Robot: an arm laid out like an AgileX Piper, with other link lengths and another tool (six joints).
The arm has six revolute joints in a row. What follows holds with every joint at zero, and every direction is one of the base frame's.
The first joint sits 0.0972 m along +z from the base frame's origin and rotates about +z.
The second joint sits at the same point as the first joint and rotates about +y.
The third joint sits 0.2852 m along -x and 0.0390 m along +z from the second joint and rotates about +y.
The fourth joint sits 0.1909 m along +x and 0.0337 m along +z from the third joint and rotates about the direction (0.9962, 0, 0.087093).
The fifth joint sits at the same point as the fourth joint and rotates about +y.
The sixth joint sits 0.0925 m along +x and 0.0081 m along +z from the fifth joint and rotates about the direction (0.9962, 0, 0.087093).
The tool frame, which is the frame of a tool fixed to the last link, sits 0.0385 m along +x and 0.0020 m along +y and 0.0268 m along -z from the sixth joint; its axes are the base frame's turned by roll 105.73, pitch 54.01 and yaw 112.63 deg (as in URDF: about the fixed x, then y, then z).
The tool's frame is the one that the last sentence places.
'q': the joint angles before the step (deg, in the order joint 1, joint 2, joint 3, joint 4, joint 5, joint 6). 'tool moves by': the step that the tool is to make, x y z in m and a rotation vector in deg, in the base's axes. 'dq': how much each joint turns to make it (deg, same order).
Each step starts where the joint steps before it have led.
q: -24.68 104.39 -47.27 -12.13 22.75 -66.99
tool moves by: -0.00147 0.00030 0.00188 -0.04 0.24 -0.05
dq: -0.01 -0.45 0.00 -0.04 0.66 -0.01
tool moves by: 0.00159 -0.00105 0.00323 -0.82 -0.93 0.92
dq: 0.01 -0.58 0.01 -0.58 -0.66 -0.39
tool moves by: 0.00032 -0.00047 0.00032 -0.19 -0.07 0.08
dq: -0.01 0.00 -0.06 -0.34 -0.07 0.19
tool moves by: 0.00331 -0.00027 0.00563 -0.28 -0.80 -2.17
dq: 0.49 -0.37 -1.55 -1.03 1.44 3.40
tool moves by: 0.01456 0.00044 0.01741 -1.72 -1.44 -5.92
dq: 2.57 0.00 -6.14 -4.77 5.86 11.41
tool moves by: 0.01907 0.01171 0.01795 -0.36 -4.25 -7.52
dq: 4.08 0.00 -6.13 -2.79 4.73 13.09
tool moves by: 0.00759 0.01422 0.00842 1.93 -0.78 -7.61
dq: 2.99 0.66 -4.54 0.48 6.16 9.22
